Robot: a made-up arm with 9 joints. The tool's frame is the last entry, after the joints.
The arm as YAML. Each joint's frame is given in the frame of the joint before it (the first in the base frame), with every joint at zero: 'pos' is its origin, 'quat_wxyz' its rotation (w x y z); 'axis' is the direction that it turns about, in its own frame. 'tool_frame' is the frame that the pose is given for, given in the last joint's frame.
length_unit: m
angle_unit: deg
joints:
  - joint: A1
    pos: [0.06, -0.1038, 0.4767]
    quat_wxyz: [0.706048, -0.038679, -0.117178, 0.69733]
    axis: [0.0, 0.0, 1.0]
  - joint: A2
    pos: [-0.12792, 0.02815, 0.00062]
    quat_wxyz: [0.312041, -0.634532, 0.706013, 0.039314]
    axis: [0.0, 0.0, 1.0]
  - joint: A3
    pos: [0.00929, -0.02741, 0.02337]
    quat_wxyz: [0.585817, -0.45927, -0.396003, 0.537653]
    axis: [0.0, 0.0, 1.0]
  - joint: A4
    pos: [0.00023, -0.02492, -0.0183]
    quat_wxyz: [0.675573, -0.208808, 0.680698, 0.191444]
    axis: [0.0, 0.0, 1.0]
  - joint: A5
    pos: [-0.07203, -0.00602, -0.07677]
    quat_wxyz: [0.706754, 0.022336, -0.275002, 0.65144]
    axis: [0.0, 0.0, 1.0]
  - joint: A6
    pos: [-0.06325, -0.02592, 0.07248]
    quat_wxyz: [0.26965, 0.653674, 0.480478, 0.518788]
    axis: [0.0, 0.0, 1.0]
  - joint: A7
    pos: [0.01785, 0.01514, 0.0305]
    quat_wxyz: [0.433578, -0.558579, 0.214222, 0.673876]
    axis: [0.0, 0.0, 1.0]
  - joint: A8
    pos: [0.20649, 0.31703, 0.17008]
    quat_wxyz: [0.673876, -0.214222, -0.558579, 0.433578]
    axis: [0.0, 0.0, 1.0]
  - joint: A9
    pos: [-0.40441, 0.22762, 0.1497]
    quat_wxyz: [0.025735, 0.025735, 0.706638, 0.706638]
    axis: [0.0, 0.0, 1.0]
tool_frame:
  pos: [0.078, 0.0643, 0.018]
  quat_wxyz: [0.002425, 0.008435, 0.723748, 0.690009]
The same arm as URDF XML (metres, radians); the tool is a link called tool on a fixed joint. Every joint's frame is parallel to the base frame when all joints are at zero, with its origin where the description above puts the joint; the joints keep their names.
<robot name="arm">
<link name="base_link"/>
<link name="link1"/>
<link name="link2"/>
<link name="link3"/>
<link name="link4"/>
<link name="link5"/>
<link name="link6"/>
<link name="link7"/>
<link name="link8"/>
<link name="link9"/>
<link name="tool"/>
<joint name="A1" type="continuous"><parent link="base_link"/><child link="link1"/><origin xyz="0.06 -0.1038 0.4767" rpy="0 0 0"/><axis xyz="-0.219411 -0.108805 0.969547"/></joint>
<joint name="A2" type="continuous"><parent link="link1"/><child link="link2"/><origin xyz="-0.0276 -0.1265 -0.0198" rpy="0 0 0"/><axis xyz="-0.264505 0.486609 -0.832616"/></joint>
<joint name="A3" type="continuous"><parent link="link2"/><child link="link3"/><origin xyz="0.0058 0.0356 -0.0091" rpy="0 0 0"/><axis xyz="-1 0 0"/></joint>
<joint name="A4" type="continuous"><parent link="link3"/><child link="link4"/><origin xyz="0.0183 0.0117 -0.022" rpy="0 0 0"/><axis xyz="0.0139 -0.997026 0.075802"/></joint>
<joint name="A5" type="continuous"><parent link="link4"/><child link="link5"/><origin xyz="-0.0732 0.0752 -0.0102" rpy="0 0 0"/><axis xyz="-0.356096 -0.879291 -0.316297"/></joint>
<joint name="A6" type="continuous"><parent link="link5"/><child link="link6"/><origin xyz="-0.0032 -0.0502 -0.086" rpy="0 0 0"/><axis xyz="0 0 1"/></joint>
<joint name="A7" type="continuous"><parent link="link6"/><child link="link7"/><origin xyz="-0.0167 -0.0164 0.0305" rpy="0 0 0"/><axis xyz="0.621796 -0.729795 0.284198"/></joint>
<joint name="A8" type="continuous"><parent link="link7"/><child link="link8"/><origin xyz="0.3591 -0.0079 -0.2075" rpy="0 0 0"/><axis xyz="0 0 1"/></joint>
<joint name="A9" type="continuous"><parent link="link8"/><child link="link9"/><origin xyz="-0.4199 0.1976 0.1497" rpy="0 0 0"/><axis xyz="0 1 0"/></joint>
<joint name="tool_joint" type="fixed"><parent link="link9"/><child link="tool"/><origin xyz="-0.078 0.018 0.0643" rpy="0.0477 -0.0156 0.0081"/></joint>
</robot>

